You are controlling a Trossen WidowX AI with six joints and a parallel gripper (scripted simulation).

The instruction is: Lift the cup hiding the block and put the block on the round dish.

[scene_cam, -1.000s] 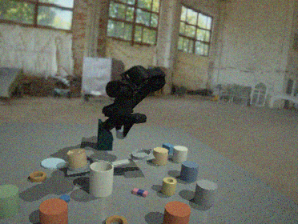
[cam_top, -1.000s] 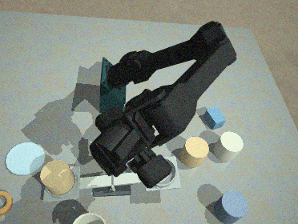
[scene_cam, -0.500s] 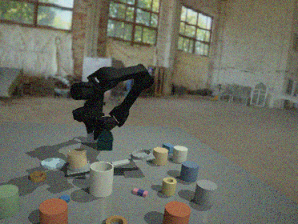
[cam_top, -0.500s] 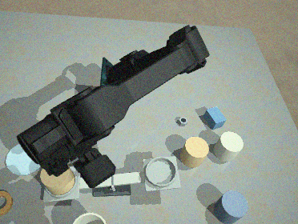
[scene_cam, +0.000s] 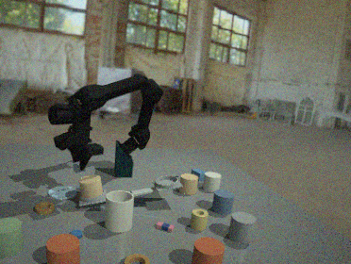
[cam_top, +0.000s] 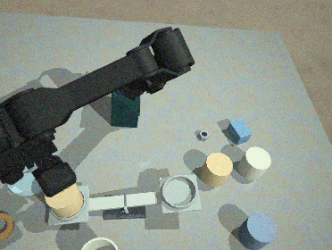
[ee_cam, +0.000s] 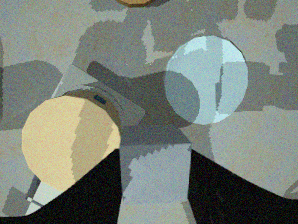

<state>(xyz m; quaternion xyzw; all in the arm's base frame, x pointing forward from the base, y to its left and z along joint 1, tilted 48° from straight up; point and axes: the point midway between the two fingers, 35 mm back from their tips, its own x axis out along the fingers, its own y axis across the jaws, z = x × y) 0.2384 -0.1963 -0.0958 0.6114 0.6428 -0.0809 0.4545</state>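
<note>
My gripper tip is 110 mm above the round light-blue dish, 60 mm to the left of it and 50 mm past it. Also, from my gripper tip: dark nut 430 mm to the left, 130 mm behind, 100 mm below; white hollow cup 190 mm ahead, 110 mm to the left, 70 mm below; blue cylinder 460 mm to the left, 170 mm ahead, 70 mm below.
</note>
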